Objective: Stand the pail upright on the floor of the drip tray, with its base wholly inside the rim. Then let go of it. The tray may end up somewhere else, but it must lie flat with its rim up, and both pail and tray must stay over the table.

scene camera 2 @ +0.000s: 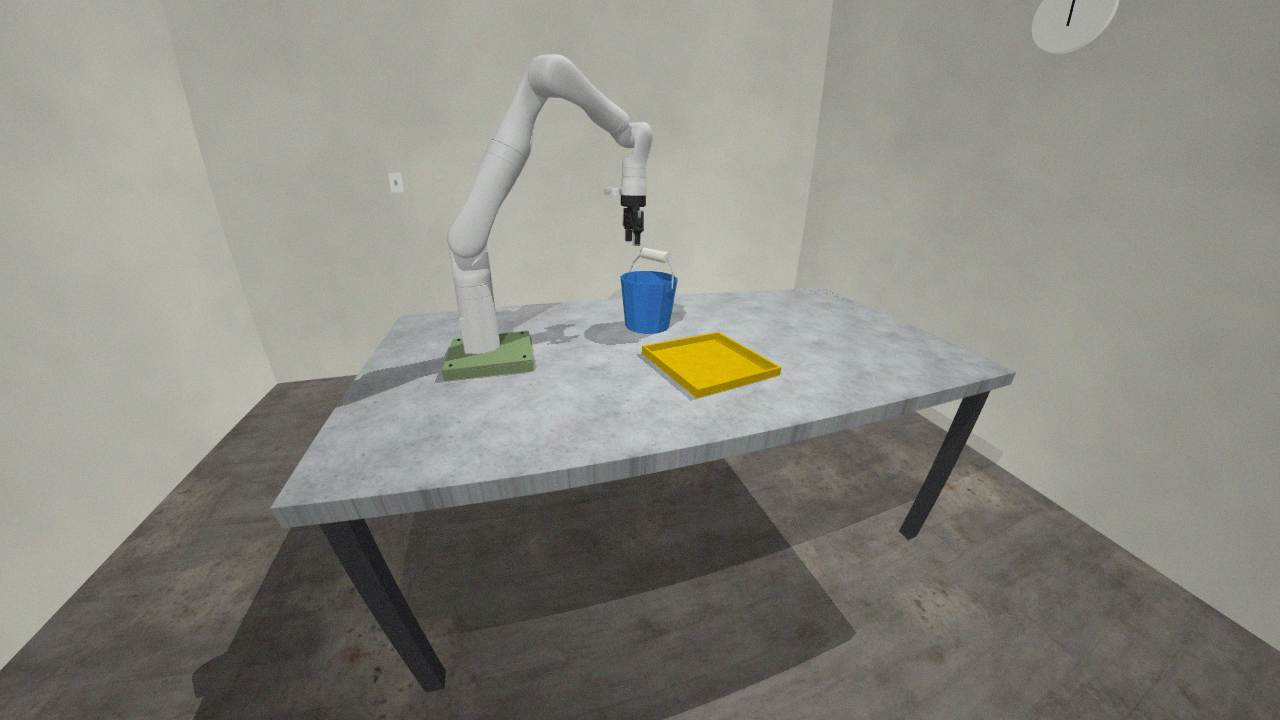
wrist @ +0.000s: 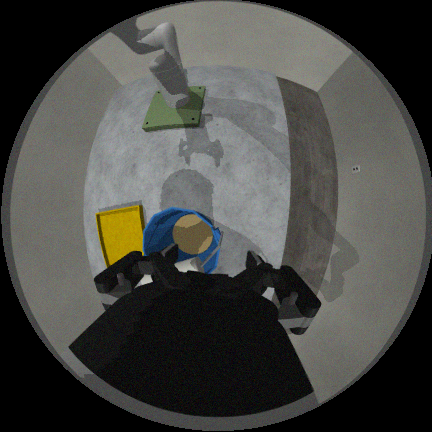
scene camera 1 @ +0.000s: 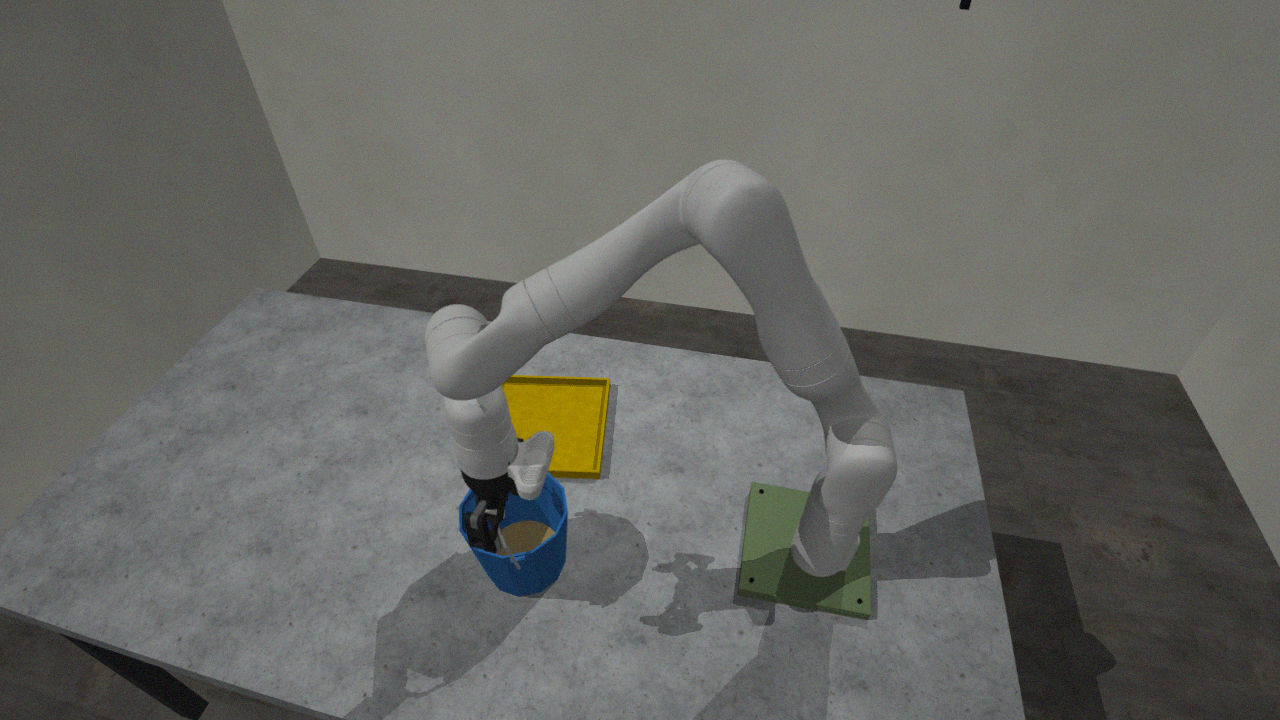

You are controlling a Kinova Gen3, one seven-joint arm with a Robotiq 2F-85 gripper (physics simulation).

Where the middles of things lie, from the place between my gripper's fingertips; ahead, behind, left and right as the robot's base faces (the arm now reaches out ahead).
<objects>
Right now my hand is 38 cm to the left of the yellow drip tray point(scene camera 1: 574, 409), 24 cm above it and 6 cm short of it.
</objects>
